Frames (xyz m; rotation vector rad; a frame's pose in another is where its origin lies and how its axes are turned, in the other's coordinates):
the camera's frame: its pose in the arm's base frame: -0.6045 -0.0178 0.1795 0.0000 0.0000 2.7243
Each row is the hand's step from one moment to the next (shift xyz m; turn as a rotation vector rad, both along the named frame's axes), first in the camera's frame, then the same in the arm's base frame.
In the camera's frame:
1: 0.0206 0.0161 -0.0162 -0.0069 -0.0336 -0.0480
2: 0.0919 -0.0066 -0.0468 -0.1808 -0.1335 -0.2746
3: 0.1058 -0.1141 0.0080 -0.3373 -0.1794 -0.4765
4: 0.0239 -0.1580 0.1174 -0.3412 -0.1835 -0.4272
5: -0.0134 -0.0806 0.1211 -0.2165 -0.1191 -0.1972
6: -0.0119 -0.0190 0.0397 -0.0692 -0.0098 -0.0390
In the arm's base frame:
1: -0.0254 -0.0064 -0.0162 0.0199 0.0279 -0.0480
2: -0.0813 0.0433 -0.0468 0.2194 0.0488 -0.2746
3: -0.0505 0.1472 0.0080 0.3811 0.0273 -0.4765
4: 0.0422 0.1541 0.1174 0.3863 0.0295 -0.4272
5: 0.0449 0.0683 0.1211 0.2462 0.0211 -0.1972
6: 0.0186 0.0125 0.0397 0.0672 -0.0191 -0.0390

